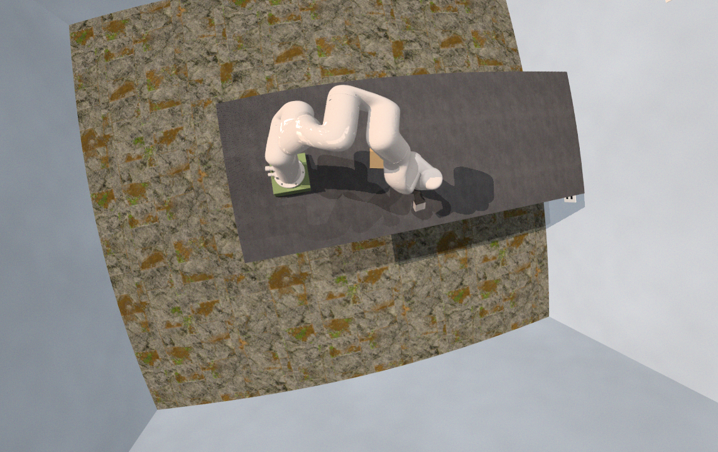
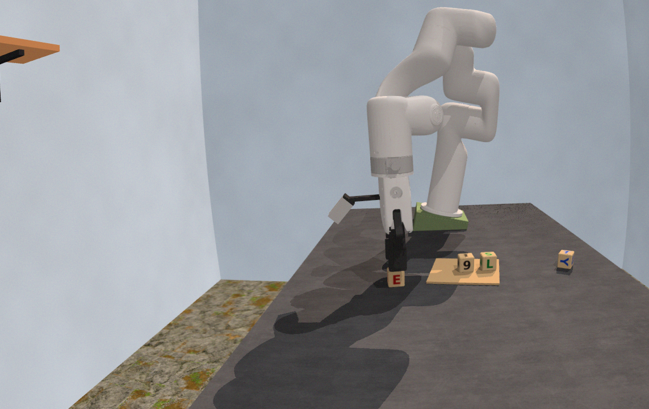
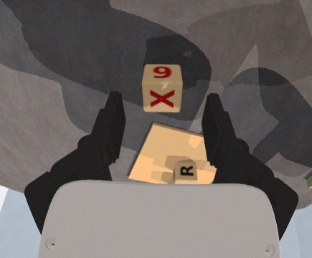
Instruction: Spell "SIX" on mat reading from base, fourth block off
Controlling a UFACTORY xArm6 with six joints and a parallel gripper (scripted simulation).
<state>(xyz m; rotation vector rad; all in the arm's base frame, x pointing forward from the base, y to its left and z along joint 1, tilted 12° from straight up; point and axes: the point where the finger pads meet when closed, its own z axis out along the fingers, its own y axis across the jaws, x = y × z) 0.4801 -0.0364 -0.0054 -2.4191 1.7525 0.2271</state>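
Now: hand 4 cm above the X block. Also, from my hand: tan mat: 13 cm to the left, 8 cm behind, 5 cm below; then S block: 17 cm to the left, 9 cm behind, 4 cm below; then I block: 13 cm to the left, 8 cm behind, 4 cm below.
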